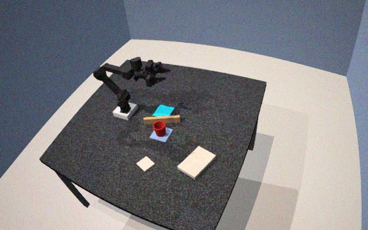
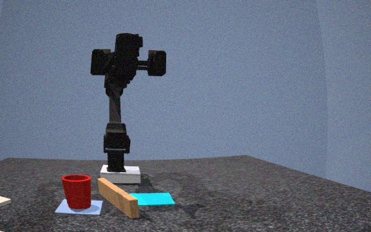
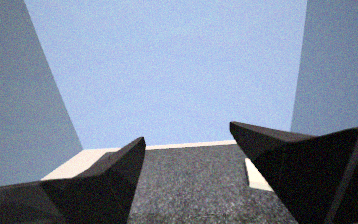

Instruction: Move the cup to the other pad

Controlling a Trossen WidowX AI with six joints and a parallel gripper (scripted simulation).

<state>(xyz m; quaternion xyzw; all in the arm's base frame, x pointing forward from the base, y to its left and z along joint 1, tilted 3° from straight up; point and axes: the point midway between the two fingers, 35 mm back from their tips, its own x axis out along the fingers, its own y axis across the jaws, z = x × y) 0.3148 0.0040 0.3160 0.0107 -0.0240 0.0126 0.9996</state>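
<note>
My gripper tip is 31 cm above the red cup, 14 cm to the left of it and 5 cm past it. From my gripper tip the other things lie so: cyan pad (35 cm below, 10 cm behind, 5 cm to the left); then wooden bar (33 cm below, 7 cm behind, 4 cm to the right); then light blue pad (35 cm below, 14 cm to the right, 5 cm behind).
</note>
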